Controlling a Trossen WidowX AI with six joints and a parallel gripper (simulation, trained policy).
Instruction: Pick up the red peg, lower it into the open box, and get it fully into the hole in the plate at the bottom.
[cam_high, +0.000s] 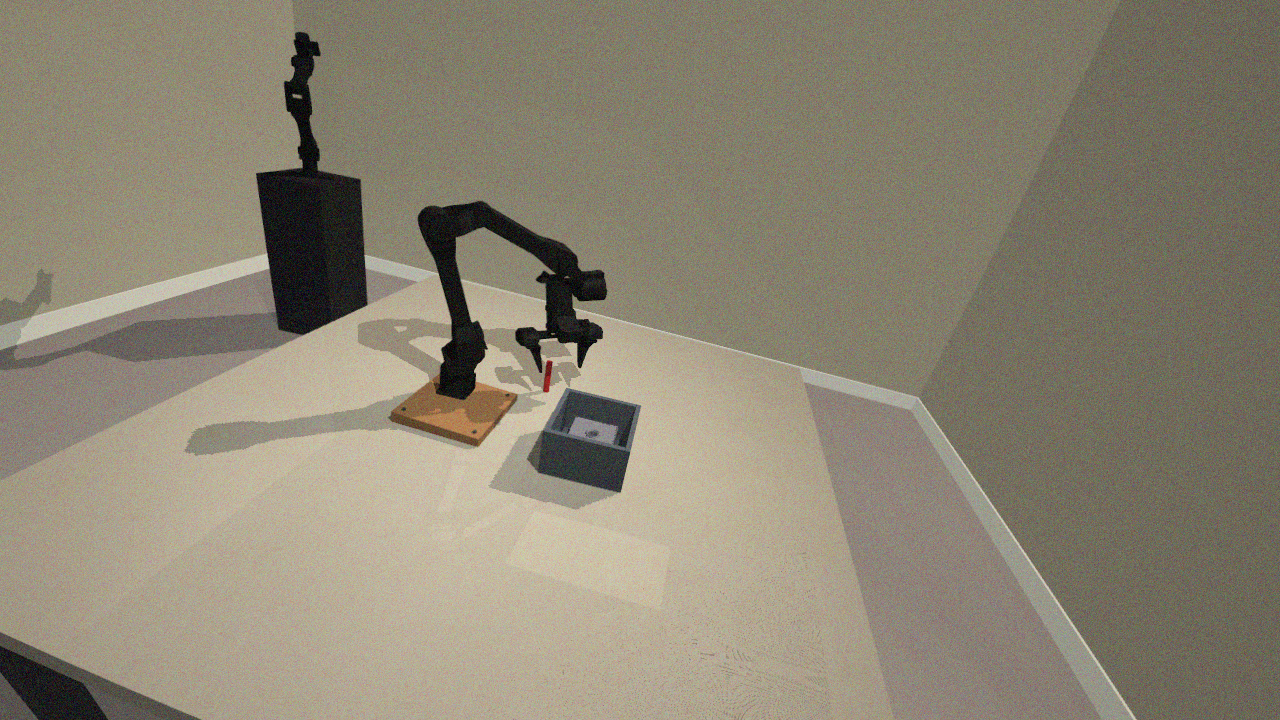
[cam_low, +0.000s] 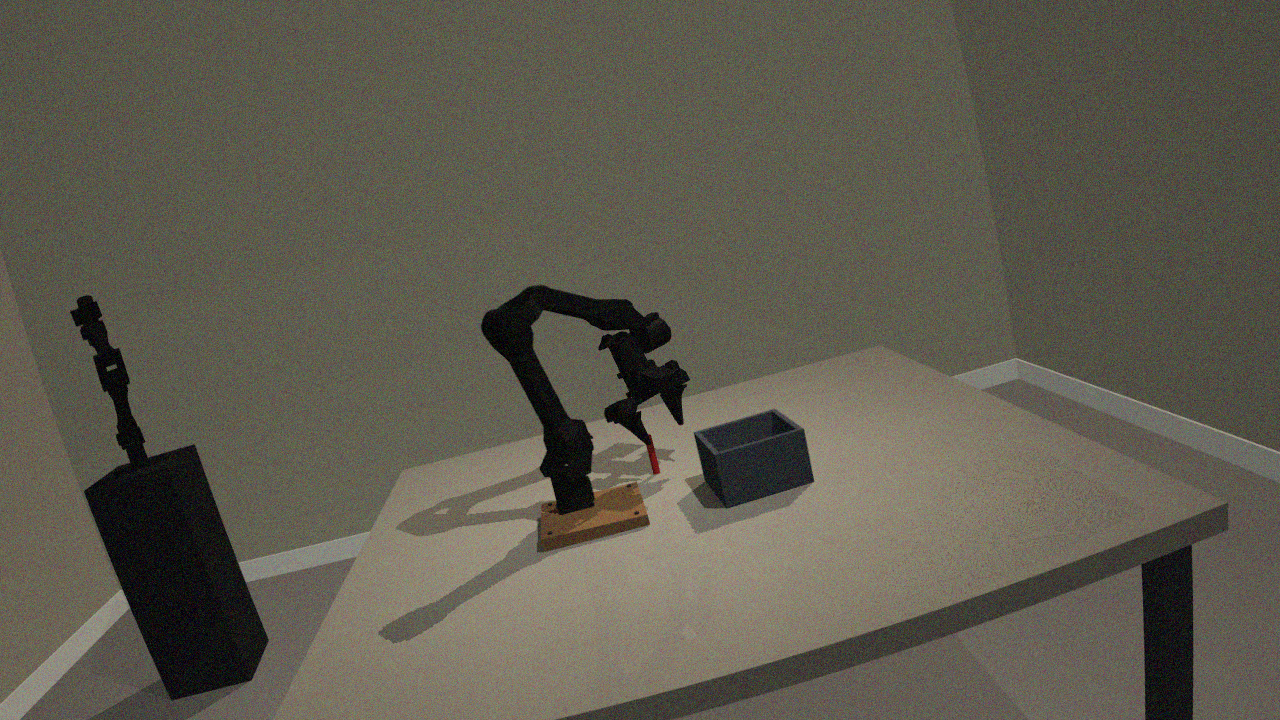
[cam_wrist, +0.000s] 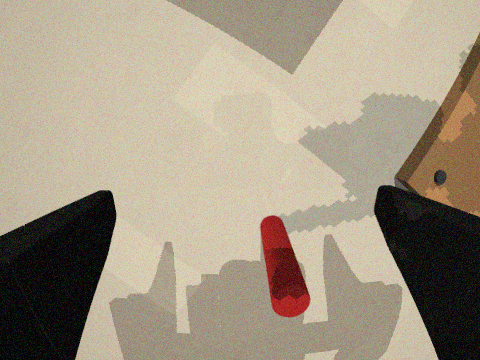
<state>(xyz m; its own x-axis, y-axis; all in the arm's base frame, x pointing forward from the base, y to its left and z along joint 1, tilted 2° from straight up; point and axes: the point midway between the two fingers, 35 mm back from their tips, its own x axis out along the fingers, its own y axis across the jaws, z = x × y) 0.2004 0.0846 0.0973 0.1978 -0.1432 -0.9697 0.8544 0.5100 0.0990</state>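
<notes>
My gripper tip is 3 cm past the red peg, 2 cm to the right of it and 4 cm above it. Also, from my gripper tip: plate: 11 cm ahead, 18 cm to the right, 3 cm below; then grey box: 11 cm ahead, 18 cm to the right, 5 cm below.
</notes>
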